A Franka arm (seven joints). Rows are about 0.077 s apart.
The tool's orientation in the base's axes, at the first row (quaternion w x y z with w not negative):
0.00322, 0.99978, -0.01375, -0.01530
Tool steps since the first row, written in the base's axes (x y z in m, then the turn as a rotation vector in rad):
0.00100, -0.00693, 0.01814, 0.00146, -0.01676, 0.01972
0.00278, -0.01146, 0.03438, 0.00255, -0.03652, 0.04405
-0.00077, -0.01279, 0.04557, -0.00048, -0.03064, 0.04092
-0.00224, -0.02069, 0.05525, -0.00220, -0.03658, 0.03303
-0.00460, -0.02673, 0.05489, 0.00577, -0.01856, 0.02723
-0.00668, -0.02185, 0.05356, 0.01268, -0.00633, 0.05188
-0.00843, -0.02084, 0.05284, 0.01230, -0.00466, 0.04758
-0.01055, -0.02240, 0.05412, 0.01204, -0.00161, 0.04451
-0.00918, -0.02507, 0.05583, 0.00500, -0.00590, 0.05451
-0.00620, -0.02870, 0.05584, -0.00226, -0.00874, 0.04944
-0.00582, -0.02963, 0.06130, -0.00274, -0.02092, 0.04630
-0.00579, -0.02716, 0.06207, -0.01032, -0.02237, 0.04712
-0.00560, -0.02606, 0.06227, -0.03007, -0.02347, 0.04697
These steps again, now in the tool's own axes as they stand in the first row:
0.00064, 0.00702, -0.01812, 0.00132, 0.01685, -0.01965
0.00205, 0.01162, -0.03438, 0.00221, 0.03674, -0.04389
-0.00181, 0.01312, -0.04545, -0.00088, 0.03092, -0.04070
-0.00335, 0.02112, -0.05503, -0.00220, 0.03685, -0.03273
-0.00553, 0.02722, -0.05456, 0.00545, 0.01858, -0.02728
-0.00771, 0.02239, -0.05320, 0.01126, 0.00634, -0.05221
-0.00946, 0.02143, -0.05243, 0.01097, 0.00465, -0.04791
-0.01157, 0.02305, -0.05364, 0.01072, 0.00158, -0.04485
-0.01018, 0.02569, -0.05537, 0.00350, 0.00613, -0.05460
-0.00711, 0.02924, -0.05545, -0.00353, 0.00914, -0.04929
-0.00687, 0.03020, -0.06091, -0.00357, 0.02130, -0.04607
-0.00693, 0.02773, -0.06170, -0.01113, 0.02297, -0.04665
-0.00678, 0.02663, -0.06191, -0.03083, 0.02461, -0.04588

